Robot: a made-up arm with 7 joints. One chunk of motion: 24 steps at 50 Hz.
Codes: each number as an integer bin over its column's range. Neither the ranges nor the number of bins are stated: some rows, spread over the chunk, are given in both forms.
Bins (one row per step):
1: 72 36 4 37 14 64 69
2: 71 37 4 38 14 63 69
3: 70 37 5 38 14 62 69
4: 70 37 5 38 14 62 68
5: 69 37 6 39 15 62 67
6: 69 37 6 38 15 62 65
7: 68 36 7 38 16 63 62
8: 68 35 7 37 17 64 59
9: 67 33 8 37 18 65 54
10: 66 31 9 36 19 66 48
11: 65 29 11 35 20 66 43
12: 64 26 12 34 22 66 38
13: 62 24 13 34 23 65 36
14: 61 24 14 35 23 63 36
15: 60 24 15 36 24 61 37
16: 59 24 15 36 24 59 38
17: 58 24 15 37 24 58 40
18: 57 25 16 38 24 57 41
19: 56 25 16 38 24 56 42
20: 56 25 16 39 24 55 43
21: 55 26 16 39 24 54 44
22: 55 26 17 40 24 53 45
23: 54 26 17 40 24 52 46
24: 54 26 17 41 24 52 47
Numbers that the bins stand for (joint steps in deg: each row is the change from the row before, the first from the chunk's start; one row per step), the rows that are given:
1: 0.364 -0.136 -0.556 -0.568 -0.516 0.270 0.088
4: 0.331 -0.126 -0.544 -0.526 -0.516 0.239 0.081
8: 0.299 -0.146 -0.522 -0.568 -0.477 0.270 0.017
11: 0.251 -0.207 -0.478 -0.651 -0.437 0.300 -0.096
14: 0.186 -0.258 -0.444 -0.651 -0.398 0.255 -0.145
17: 0.137 -0.258 -0.433 -0.568 -0.385 0.179 -0.117
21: 0.089 -0.237 -0.422 -0.485 -0.385 0.118 -0.089
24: 0.073 -0.237 -0.411 -0.402 -0.385 0.088 -0.068
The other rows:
2: 0.347 -0.126 -0.556 -0.526 -0.516 0.255 0.088
3: 0.331 -0.126 -0.544 -0.526 -0.516 0.239 0.088
5: 0.315 -0.126 -0.533 -0.485 -0.503 0.239 0.074
6: 0.315 -0.126 -0.533 -0.526 -0.503 0.239 0.060
7: 0.299 -0.136 -0.522 -0.526 -0.490 0.255 0.038
9: 0.283 -0.167 -0.511 -0.568 -0.464 0.285 -0.018
10: 0.267 -0.187 -0.500 -0.609 -0.451 0.300 -0.061
12: 0.234 -0.237 -0.467 -0.692 -0.411 0.300 -0.131
13: 0.202 -0.258 -0.456 -0.692 -0.398 0.285 -0.145
15: 0.170 -0.258 -0.433 -0.609 -0.385 0.224 -0.138
16: 0.154 -0.258 -0.433 -0.609 -0.385 0.194 -0.131
18: 0.121 -0.247 -0.422 -0.526 -0.385 0.164 -0.110
19: 0.105 -0.247 -0.422 -0.526 -0.385 0.148 -0.103
20: 0.105 -0.247 -0.422 -0.485 -0.385 0.133 -0.096
22: 0.089 -0.237 -0.411 -0.443 -0.385 0.103 -0.082
23: 0.073 -0.237 -0.411 -0.443 -0.385 0.088 -0.075

